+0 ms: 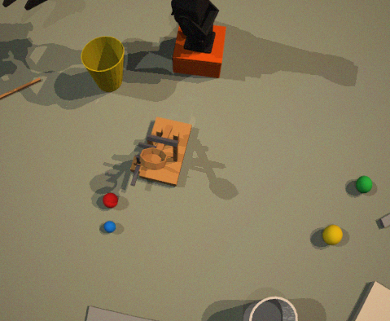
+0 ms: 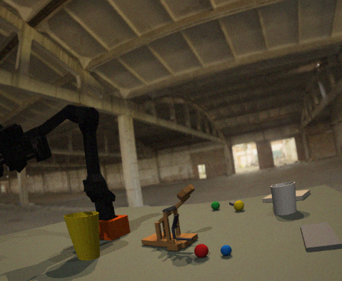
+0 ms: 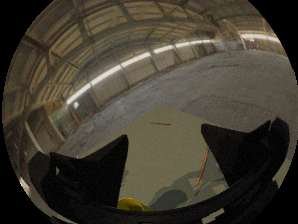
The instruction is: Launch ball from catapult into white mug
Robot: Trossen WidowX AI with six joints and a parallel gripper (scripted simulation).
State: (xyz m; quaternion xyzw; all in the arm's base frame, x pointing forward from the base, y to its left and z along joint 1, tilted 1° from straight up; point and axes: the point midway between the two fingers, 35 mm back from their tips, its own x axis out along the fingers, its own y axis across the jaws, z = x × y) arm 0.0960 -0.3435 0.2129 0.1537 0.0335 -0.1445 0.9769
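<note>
Right now my gripper tip is 17 cm short of the wooden catapult, 32 cm to the right of it and 19 cm above it. The rest, counted from my gripper tip: red ball: 27 cm ahead, 25 cm to the left, 25 cm below; then yellow cup: 1 cm behind, 16 cm to the left, 24 cm below; then blue ball: 32 cm ahead, 26 cm to the left, 25 cm below.
</note>
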